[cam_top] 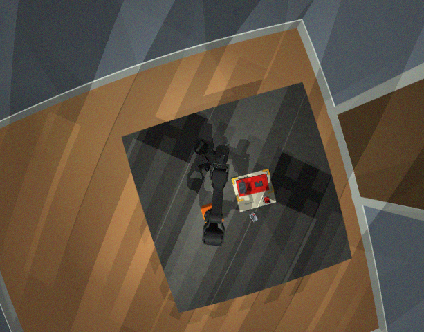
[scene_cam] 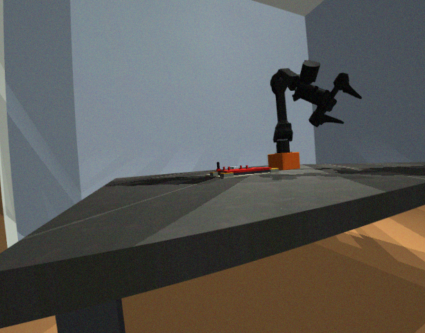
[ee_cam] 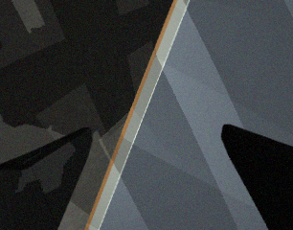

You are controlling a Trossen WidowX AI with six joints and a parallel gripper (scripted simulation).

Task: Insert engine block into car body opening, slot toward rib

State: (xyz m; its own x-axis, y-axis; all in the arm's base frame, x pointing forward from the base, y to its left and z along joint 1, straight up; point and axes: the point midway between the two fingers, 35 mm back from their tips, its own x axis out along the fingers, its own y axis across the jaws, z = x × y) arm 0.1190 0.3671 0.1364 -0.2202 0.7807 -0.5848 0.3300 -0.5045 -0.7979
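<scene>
My gripper tip is now 11 cm short of the engine block, 54 cm to the left of it and 19 cm above it.
</scene>
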